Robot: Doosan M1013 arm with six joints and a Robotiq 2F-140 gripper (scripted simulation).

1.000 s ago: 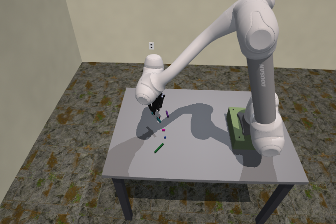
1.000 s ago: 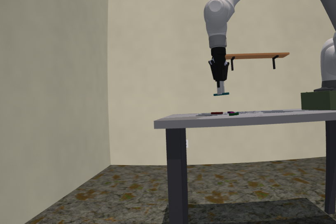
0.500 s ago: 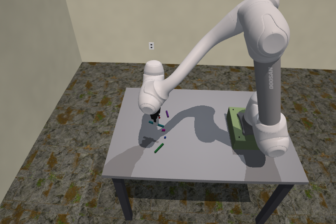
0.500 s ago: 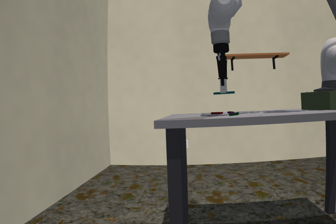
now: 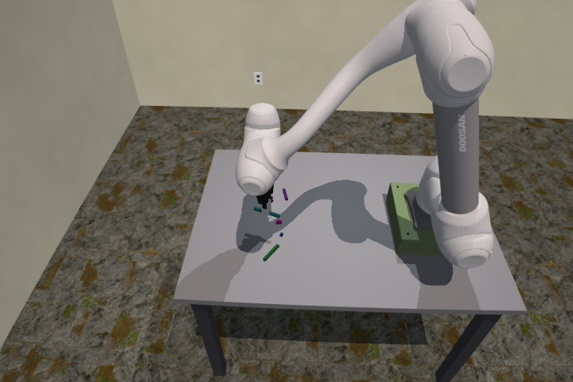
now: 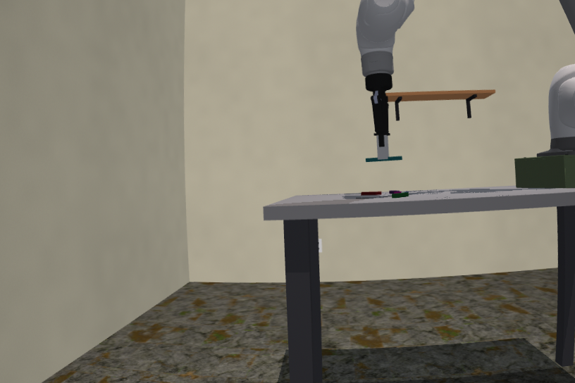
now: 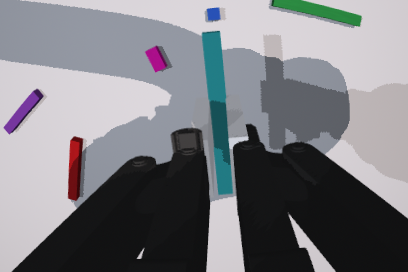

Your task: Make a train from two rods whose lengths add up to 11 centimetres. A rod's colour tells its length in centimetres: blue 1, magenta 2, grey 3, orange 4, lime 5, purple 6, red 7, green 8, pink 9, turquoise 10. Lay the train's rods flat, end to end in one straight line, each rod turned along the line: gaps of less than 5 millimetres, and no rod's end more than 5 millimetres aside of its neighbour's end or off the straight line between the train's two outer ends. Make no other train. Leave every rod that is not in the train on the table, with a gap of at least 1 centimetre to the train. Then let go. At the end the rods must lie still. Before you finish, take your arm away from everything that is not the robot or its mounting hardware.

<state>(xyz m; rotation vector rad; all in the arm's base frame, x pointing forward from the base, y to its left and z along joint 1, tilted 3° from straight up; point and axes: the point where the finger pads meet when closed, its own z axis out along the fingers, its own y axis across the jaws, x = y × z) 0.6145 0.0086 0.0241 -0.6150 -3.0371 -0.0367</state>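
My hand is 50 mm past the blue rod, 20 mm to the right of it and 130 mm above it. Round my hand: turquoise rod (30 mm below); then magenta rod (40 mm behind, 40 mm to the right, 130 mm below); then green rod (20 mm behind, 110 mm to the left, 130 mm below).
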